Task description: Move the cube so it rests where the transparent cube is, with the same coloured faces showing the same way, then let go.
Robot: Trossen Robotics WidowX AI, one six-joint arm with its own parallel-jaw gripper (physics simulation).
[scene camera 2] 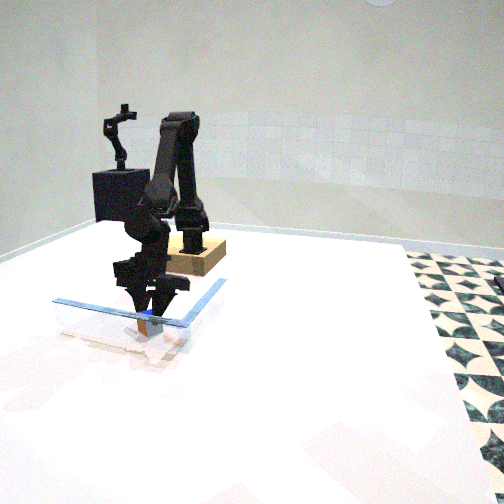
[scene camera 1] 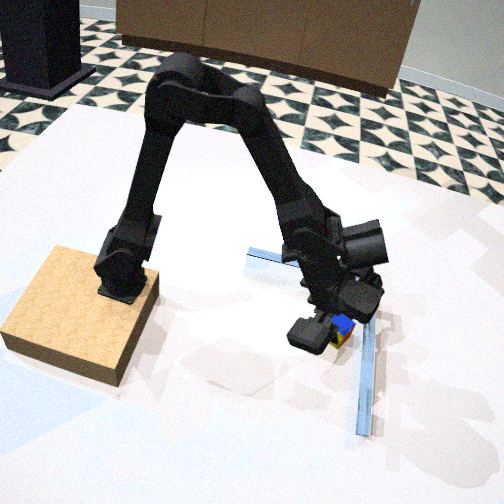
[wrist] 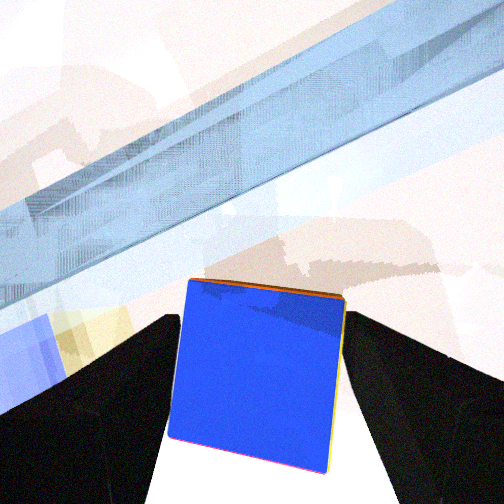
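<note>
The cube (wrist: 258, 375) shows its blue face to the wrist camera, with thin orange and yellow edges. It sits between my gripper's (wrist: 258, 410) two black fingers, which press against its sides. In scene camera 1 the cube (scene camera 1: 342, 330) shows blue on top and yellow at the side, low over the white table beside the gripper (scene camera 1: 322, 332). In scene camera 2 the cube (scene camera 2: 147, 322) is a small blue spot under the gripper (scene camera 2: 150, 300). A faint transparent cube (wrist: 60, 345) with blue and yellow faces lies at the left edge of the wrist view.
A pale blue L-shaped rail (scene camera 1: 365, 370) lies on the table, its corner close to the cube; it also shows in scene camera 2 (scene camera 2: 140, 315) and in the wrist view (wrist: 200, 180). The arm's wooden base block (scene camera 1: 80, 312) stands at the left.
</note>
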